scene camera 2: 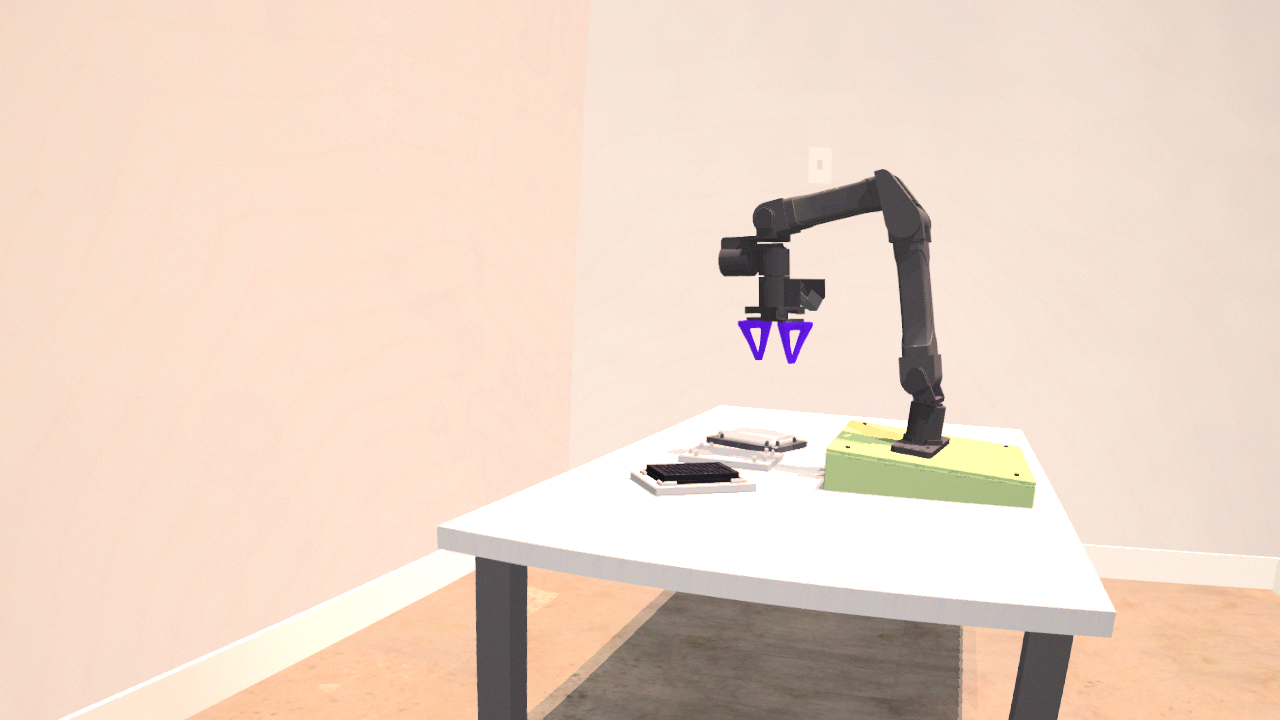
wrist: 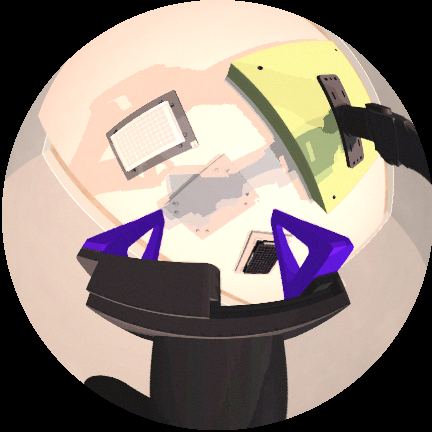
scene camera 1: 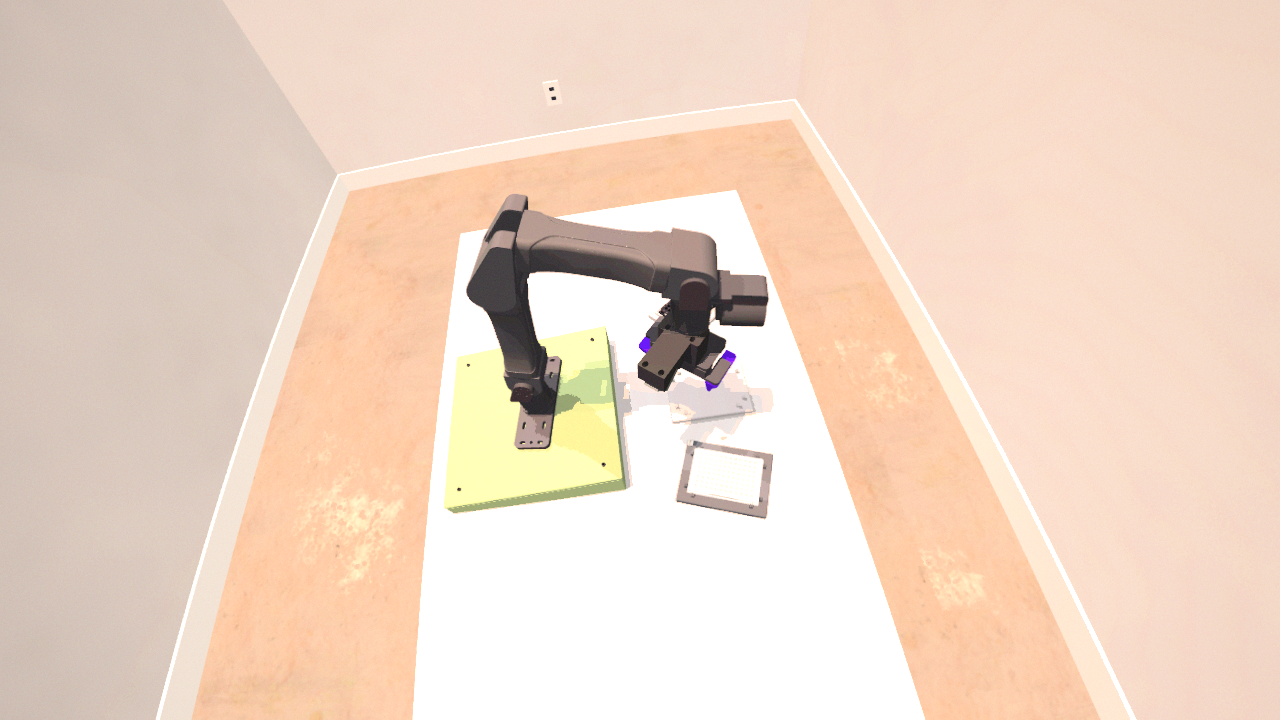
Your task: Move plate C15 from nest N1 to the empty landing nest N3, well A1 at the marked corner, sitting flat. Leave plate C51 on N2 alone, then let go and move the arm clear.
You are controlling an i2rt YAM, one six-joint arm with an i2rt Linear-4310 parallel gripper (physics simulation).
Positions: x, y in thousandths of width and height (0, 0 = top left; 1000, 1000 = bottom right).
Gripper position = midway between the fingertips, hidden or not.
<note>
My gripper (scene camera 2: 605, 502) is open, with nothing in its grasp. Also in view: a pale plate (scene camera 1: 576, 665). I also see a black gridded tray (scene camera 2: 555, 656).
The pale plate shows as well in scene camera 2 (scene camera 2: 581, 602) and in the wrist view (wrist: 362, 300). The black gridded tray also shows in the wrist view (wrist: 608, 596). My gripper shows as well in the wrist view (wrist: 503, 497) and in scene camera 1 (scene camera 1: 536, 522).
</note>
